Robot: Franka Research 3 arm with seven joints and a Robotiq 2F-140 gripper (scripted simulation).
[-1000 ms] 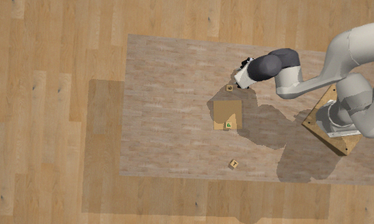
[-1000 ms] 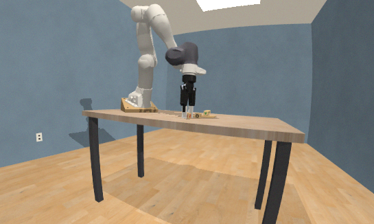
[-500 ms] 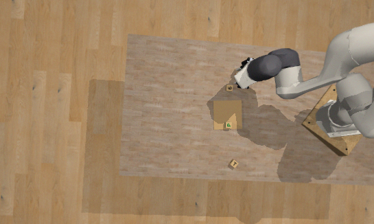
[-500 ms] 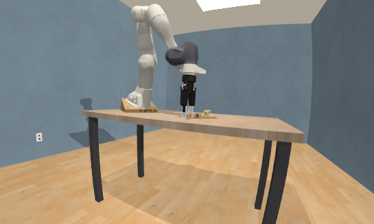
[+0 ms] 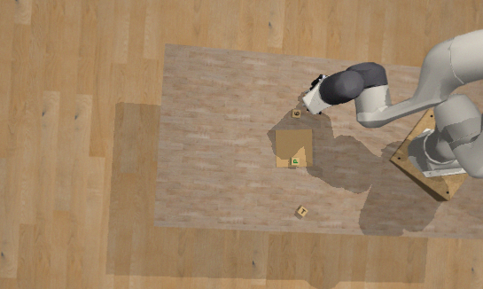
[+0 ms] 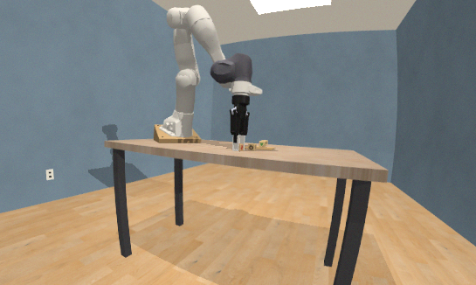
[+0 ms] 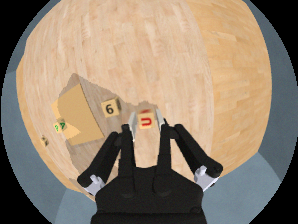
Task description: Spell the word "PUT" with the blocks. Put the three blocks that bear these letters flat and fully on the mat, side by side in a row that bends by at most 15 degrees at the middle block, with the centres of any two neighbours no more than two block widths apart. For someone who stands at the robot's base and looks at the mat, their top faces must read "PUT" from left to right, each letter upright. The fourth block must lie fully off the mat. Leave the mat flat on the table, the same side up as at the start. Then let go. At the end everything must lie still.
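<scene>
The red U block lies 2 cm below my hand. Round my hand: green P block: 4 cm ahead, 23 cm to the left, 1 cm below; block marked 6: 4 cm ahead, 6 cm to the left, 2 cm below; tan mat: 4 cm ahead, 19 cm to the left, 3 cm below.
</scene>
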